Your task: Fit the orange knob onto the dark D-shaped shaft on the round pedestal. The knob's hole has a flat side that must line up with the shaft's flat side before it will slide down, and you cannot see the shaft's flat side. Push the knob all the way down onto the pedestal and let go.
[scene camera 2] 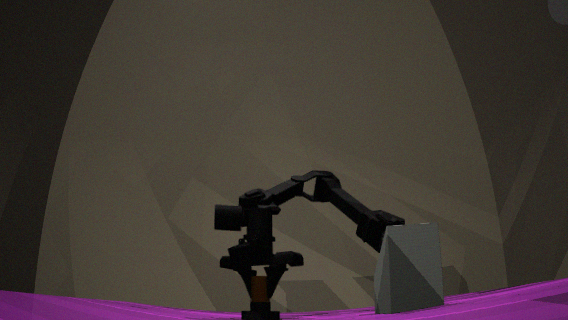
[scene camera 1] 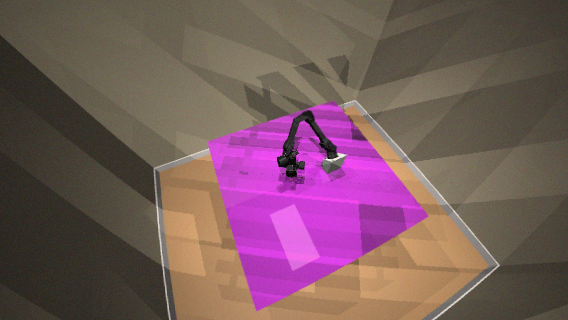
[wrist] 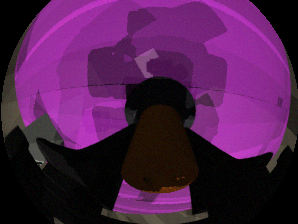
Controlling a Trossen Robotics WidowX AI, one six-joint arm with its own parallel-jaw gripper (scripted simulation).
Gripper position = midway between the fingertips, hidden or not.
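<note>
There is a dark round pedestal (wrist: 160,90) here, and there is an orange knob. The knob is held by my gripper (scene camera 2: 260,298), which I can also see in the wrist view (wrist: 160,130).
</note>
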